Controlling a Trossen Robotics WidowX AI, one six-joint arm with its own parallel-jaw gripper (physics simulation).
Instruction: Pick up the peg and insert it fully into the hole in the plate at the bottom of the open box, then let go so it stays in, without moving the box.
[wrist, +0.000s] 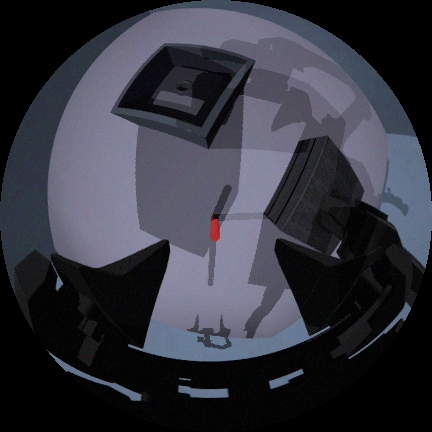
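Pixels of known places: gripper, fingertip midpoint: (223, 245); arm's base, origin of the base link: (329, 211).
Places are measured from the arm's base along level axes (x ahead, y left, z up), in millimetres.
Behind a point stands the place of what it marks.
The red peg (215, 229) {y 136, x 152, z -14 mm} stands on the pale table, a little left of the view's middle, and casts thin shadows. My gripper (223, 245) {y 105, x 167, z 88 mm} is open and empty, its two dark fingers wide apart on either side of the peg in the view. How far the fingertips are above the peg is hard to tell. The open box (172, 125) {y 43, x 273, z 12 mm} stands at the upper left of the view. In its bottom lies a plate (167, 76) {y -42, x 361, z -28 mm} with a small round hole (184, 87) {y -38, x 325, z -45 mm}, and the hole is empty.
A dark, ridged block (312, 187) {y -2, x 69, z 3 mm} stands on the table (90, 165) {y 194, x 486, z -86 mm} to the right of the peg, near my right finger. Dark robot parts show behind it at the right. Shadows of the arm fall across the upper right.
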